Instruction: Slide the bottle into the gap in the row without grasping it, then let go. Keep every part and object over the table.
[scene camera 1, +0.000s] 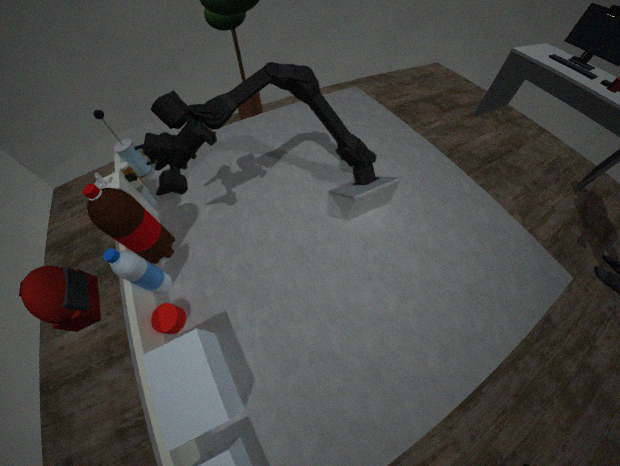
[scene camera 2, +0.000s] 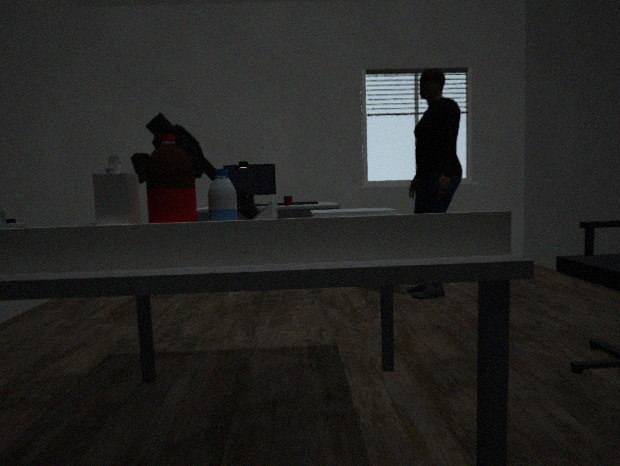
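Seen in the pictures: gripper, fingertip midpoint: (scene camera 1: 157, 181); arm's base, origin of the base link: (scene camera 1: 366, 181) (scene camera 2: 255, 217).
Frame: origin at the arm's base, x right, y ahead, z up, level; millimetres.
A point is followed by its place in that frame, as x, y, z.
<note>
A large brown bottle (scene camera 1: 120, 215) @(179, 650, 176) (scene camera 2: 171, 170) @(216, 724, 159) with a red cap and red label stands upright in the row along the table edge. On one side of it is a pale tissue box (scene camera 2: 115, 197) @(342, 710, 103), on the other a small clear bottle (scene camera 1: 137, 270) @(80, 690, 93) (scene camera 2: 222, 197) @(107, 739, 95) with a blue cap and blue label. In scene camera 2 a narrow space shows on each side of the brown bottle. My gripper (scene camera 1: 161, 169) is open and empty, beyond the brown bottle near the tissue box. In scene camera 2 the brown bottle partly hides it. Contact with the bottle cannot be told.
A red cup (scene camera 1: 168, 318) @(-20, 708, -12) and a white box (scene camera 1: 187, 385) @(-202, 700, 53) stand farther along the row. A glass-like cup (scene camera 1: 132, 157) @(613, 623, 39) with a stick is at the other end. A low pale wall (scene camera 1: 137, 350) @(-71, 778, 43) (scene camera 2: 300, 240) @(-59, 783, -6) runs along the table edge. A person (scene camera 2: 437, 145) stands behind the table.
</note>
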